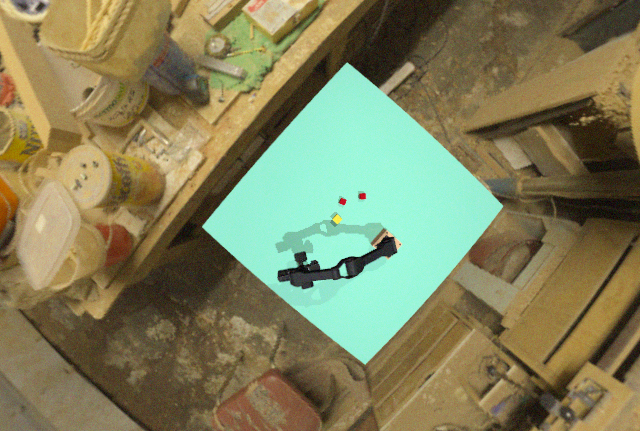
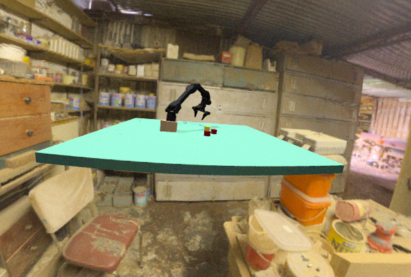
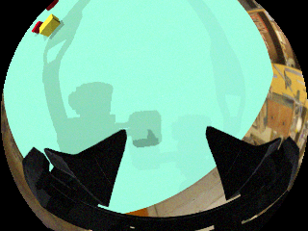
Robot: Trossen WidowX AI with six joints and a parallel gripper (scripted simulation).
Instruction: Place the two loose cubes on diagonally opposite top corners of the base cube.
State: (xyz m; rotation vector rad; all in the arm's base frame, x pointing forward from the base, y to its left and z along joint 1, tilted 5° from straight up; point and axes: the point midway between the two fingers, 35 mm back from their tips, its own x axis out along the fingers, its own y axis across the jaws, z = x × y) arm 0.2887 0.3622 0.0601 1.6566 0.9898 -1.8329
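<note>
Right now my gripper tip is 320 mm to the left of the yellow cube, 50 mm above it and 10 mm short of it.
</note>
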